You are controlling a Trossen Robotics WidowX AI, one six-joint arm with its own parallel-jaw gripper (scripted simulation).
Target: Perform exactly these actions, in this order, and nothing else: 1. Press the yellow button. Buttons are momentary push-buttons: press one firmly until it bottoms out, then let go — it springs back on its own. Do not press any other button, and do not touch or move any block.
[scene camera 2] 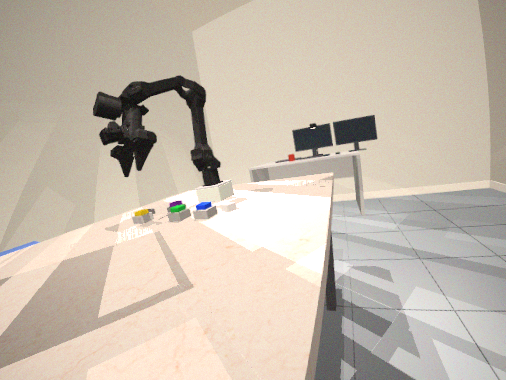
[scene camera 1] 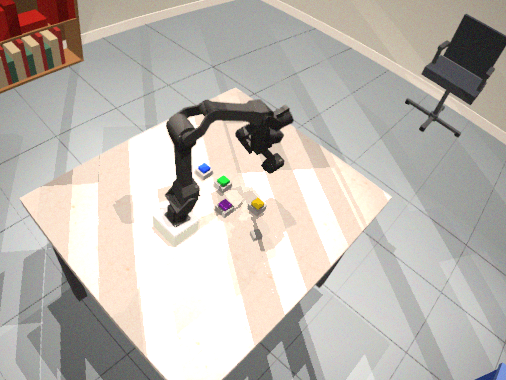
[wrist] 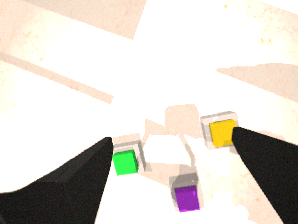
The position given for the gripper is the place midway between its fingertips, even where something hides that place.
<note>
The gripper [scene camera 2: 132, 174] is open and holds nothing.
The gripper shows as well in scene camera 1 [scene camera 1: 258, 161] and in the wrist view [wrist: 171, 137].
</note>
